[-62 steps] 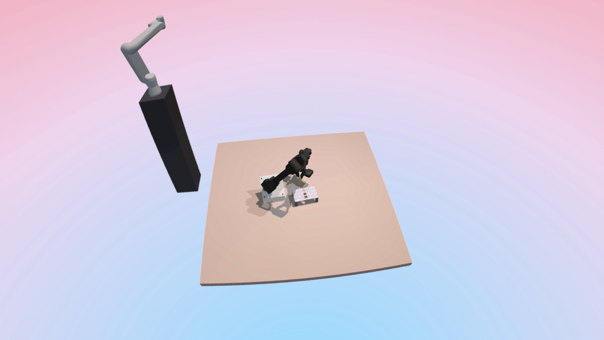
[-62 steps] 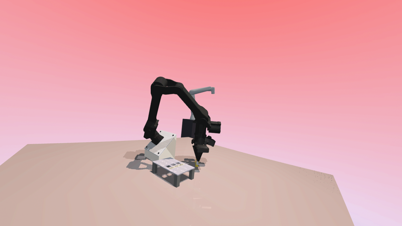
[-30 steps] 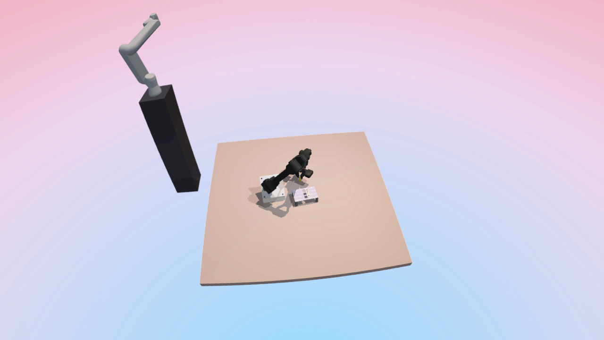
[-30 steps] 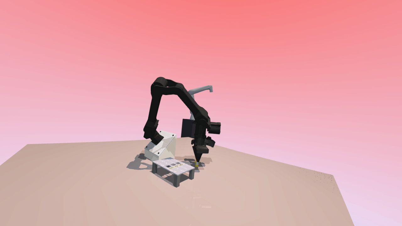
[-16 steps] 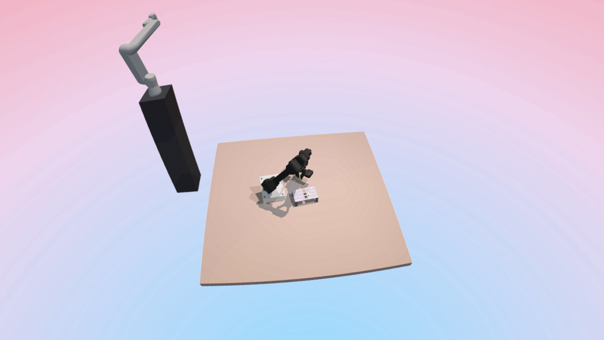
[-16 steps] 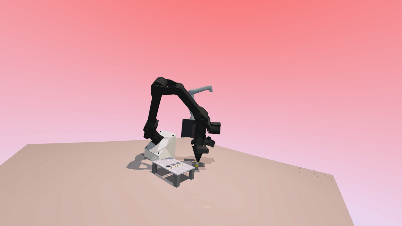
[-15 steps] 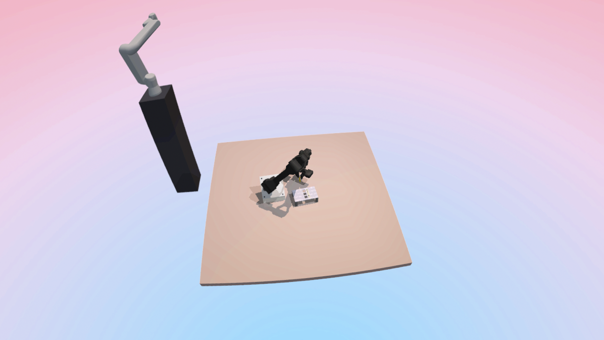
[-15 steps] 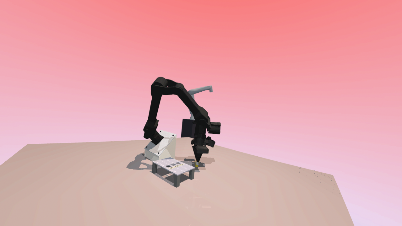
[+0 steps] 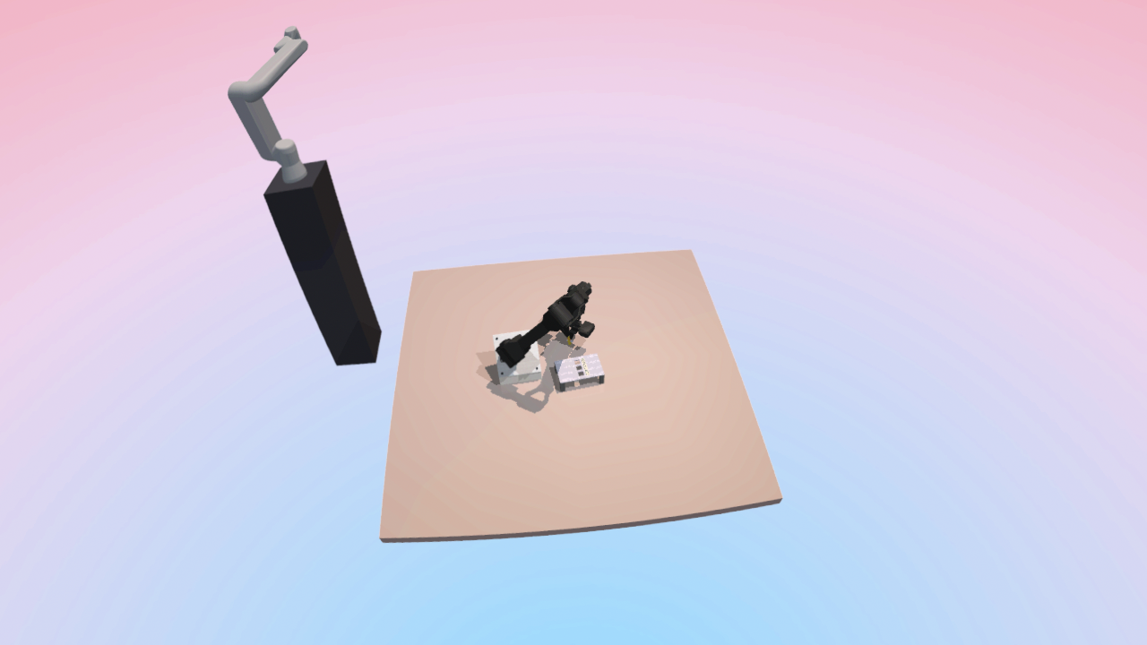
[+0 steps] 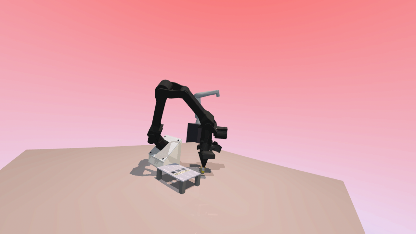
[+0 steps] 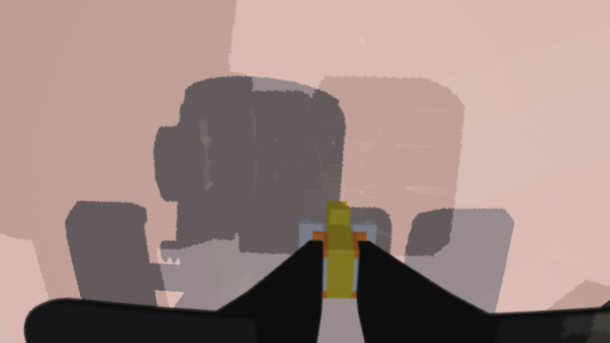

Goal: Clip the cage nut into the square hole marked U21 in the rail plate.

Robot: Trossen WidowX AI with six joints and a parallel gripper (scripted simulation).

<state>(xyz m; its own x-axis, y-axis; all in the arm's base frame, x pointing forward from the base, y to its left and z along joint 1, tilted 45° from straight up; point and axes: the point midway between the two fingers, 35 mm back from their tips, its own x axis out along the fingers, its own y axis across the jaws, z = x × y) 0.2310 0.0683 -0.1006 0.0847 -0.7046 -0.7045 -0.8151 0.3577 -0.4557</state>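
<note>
Now: gripper tip 1 cm above the cage nut.
</note>
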